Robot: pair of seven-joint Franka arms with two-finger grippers.
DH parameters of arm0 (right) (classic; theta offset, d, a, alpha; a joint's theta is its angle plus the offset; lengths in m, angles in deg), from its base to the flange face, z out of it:
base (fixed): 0 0 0 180
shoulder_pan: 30.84 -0.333 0 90
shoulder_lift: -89.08 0 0 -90
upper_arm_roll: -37.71 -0.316 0.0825 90
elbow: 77.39 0 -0.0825 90
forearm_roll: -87.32 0.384 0 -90
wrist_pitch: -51.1 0 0.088 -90
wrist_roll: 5.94 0.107 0 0
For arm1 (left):
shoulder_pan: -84.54 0.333 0 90
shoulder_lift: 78.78 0 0 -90
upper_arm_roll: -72.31 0.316 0.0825 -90
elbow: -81.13 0 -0.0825 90
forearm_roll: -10.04 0.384 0 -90
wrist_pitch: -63.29 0 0.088 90
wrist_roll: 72.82 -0.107 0 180
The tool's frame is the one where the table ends.
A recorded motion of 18 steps. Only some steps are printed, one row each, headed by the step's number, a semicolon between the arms.
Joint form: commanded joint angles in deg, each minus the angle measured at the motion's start. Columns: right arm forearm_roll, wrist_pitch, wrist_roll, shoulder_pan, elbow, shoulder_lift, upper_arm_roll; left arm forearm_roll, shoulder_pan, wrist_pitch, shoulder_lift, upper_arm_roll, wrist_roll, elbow.
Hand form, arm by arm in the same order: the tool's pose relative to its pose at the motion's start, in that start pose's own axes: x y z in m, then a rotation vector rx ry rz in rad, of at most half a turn. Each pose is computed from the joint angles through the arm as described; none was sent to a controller.
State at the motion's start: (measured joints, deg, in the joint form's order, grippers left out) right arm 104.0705 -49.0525 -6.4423 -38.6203 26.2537 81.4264 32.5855; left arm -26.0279 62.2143 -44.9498 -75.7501 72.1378 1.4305 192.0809
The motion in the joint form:
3: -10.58 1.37 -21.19 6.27 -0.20 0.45 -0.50; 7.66 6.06 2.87 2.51 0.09 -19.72 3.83
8: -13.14 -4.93 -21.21 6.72 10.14 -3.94 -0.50; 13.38 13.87 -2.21 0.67 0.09 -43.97 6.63
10: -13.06 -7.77 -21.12 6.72 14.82 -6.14 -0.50; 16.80 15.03 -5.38 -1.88 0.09 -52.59 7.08
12: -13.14 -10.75 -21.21 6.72 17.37 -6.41 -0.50; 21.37 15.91 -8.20 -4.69 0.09 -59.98 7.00
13: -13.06 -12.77 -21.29 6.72 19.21 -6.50 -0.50; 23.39 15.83 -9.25 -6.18 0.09 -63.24 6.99
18: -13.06 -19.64 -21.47 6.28 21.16 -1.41 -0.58; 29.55 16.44 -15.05 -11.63 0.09 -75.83 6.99
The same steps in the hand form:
3: 0.0005 0.0684 -0.0114 -0.1834 -0.0456 -0.2993; 0.0587 -0.0275 -0.0221 0.0673 0.1052 0.2783
8: -0.0246 0.0852 0.0220 -0.2372 -0.0504 -0.2917; 0.1476 -0.0400 -0.0386 0.0883 0.2130 0.5769
10: -0.0379 0.0888 0.0369 -0.2418 -0.0444 -0.2872; 0.1773 -0.0382 -0.0285 0.1400 0.2597 0.7096
12: -0.0402 0.0934 0.0504 -0.2472 -0.0330 -0.2882; 0.2048 -0.0356 -0.0181 0.2157 0.3072 0.8377
13: -0.0423 0.0969 0.0612 -0.2480 -0.0281 -0.2878; 0.2146 -0.0338 -0.0085 0.2599 0.3166 0.9008
18: -0.0255 0.1099 0.1099 -0.2418 -0.0305 -0.2938; 0.2552 -0.0281 0.0207 0.3894 0.3500 1.1354

